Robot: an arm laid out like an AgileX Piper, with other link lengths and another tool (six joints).
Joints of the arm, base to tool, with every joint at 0 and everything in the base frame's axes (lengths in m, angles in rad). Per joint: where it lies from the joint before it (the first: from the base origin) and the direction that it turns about. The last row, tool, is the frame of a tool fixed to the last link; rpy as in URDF.
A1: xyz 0 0 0.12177 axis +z
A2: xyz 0 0 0 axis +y
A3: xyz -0.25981 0 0.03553 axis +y
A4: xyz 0.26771 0 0.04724 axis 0.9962 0 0.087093
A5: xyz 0 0 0 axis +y
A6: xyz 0.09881 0 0.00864 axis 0.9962 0 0.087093
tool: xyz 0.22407 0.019 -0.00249 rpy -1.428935 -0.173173 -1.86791
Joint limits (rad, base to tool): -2.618..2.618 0..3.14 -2.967..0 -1.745..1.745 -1.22..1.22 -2.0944..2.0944
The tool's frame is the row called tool.
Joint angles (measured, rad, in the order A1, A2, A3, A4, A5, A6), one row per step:
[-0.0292 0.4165 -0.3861 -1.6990 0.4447 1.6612]
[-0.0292 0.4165 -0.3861 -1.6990 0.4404 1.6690]
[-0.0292 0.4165 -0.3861 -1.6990 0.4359 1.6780]
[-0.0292 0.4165 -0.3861 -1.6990 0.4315 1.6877]
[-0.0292 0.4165 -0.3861 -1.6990 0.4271 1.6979]
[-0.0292 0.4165 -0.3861 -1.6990 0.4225 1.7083]
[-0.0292 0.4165 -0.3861 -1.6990 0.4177 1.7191]
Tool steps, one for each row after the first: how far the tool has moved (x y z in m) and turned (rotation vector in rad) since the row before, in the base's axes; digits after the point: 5 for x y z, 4 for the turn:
[0.00062 0.00142 0.00001 0.0067 -0.0030 0.0051]
[0.00065 0.00151 0.00003 0.0078 -0.0034 0.0054]
[0.00063 0.00150 0.00005 0.0084 -0.0037 0.0054]
[0.00063 0.00151 0.00006 0.0089 -0.0039 0.0054]
[0.00065 0.00157 0.00006 0.0091 -0.0039 0.0056]
[0.00066 0.00164 0.00006 0.0094 -0.0040 0.0059]

